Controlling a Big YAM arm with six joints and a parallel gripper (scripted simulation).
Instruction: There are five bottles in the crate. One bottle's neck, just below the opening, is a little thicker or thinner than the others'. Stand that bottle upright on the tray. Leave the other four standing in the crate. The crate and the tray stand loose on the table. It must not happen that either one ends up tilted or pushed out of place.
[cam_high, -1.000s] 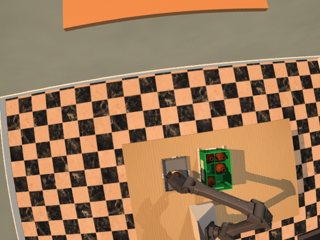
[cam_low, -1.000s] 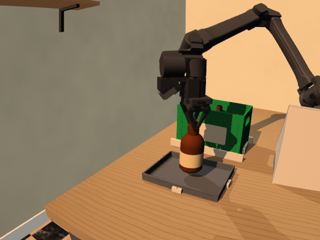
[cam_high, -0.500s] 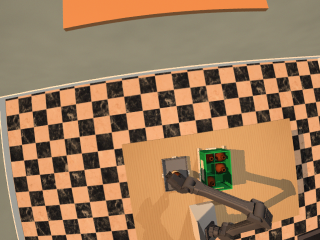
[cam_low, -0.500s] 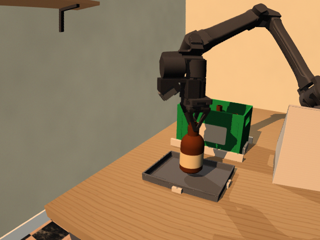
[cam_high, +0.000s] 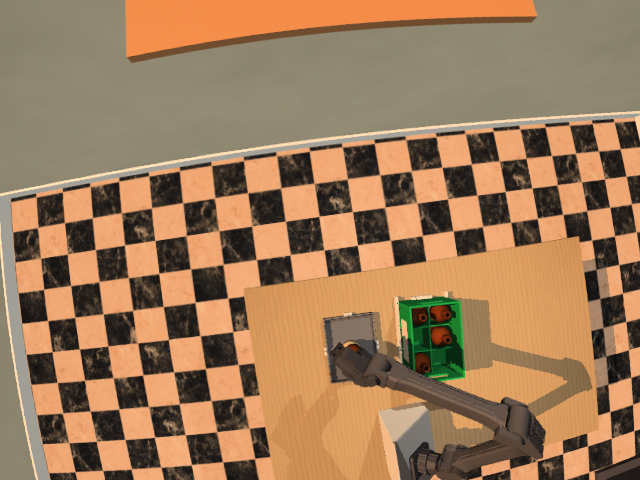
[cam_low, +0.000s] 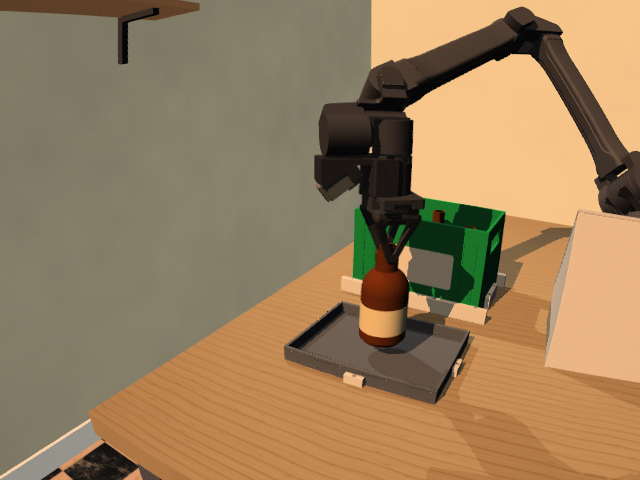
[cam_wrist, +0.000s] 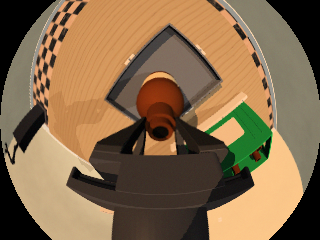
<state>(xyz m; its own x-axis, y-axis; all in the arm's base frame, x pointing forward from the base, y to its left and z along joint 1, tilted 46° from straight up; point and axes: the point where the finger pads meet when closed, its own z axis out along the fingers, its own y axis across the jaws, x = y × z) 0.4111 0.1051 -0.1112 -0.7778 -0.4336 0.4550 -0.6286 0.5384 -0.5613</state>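
Now: the dark grey tray 160 mm below my hand. The rest, counted from my hand: green crate 290 mm to the right, 90 mm below, 10 mm behind.
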